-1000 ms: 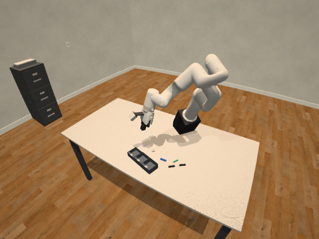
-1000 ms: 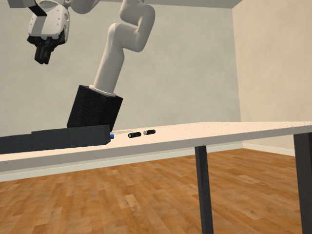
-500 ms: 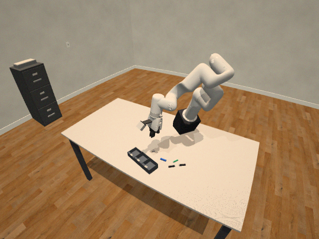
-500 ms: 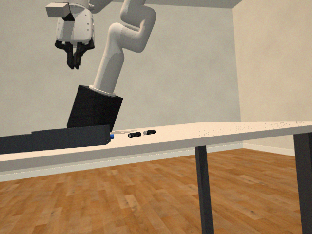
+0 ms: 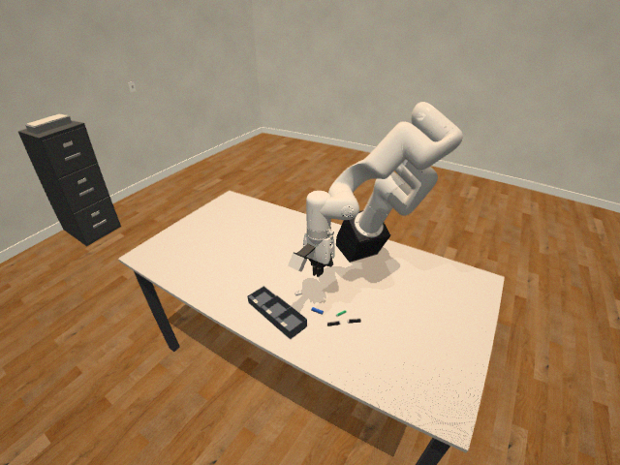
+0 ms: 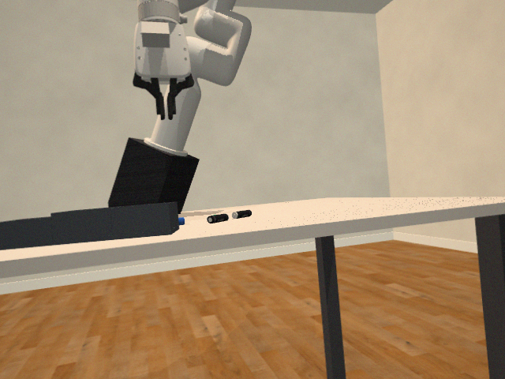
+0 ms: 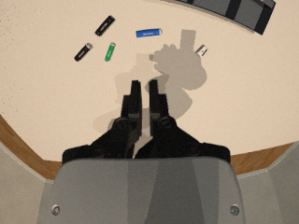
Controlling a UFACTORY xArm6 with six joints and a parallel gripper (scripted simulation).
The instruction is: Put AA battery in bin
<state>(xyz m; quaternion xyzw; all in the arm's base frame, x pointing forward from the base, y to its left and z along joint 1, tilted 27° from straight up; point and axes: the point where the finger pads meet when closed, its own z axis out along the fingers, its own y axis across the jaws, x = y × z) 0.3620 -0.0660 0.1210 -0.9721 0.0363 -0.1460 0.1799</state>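
My gripper is now 9 cm short of the dark bin row, 13 cm to the left of it and 20 cm above it. Round my hand: blue battery: 1 cm to the right, 22 cm below; green cell: 4 cm behind, 8 cm to the left, 22 cm below; white piece: 4 cm behind, 13 cm to the right, 21 cm below.
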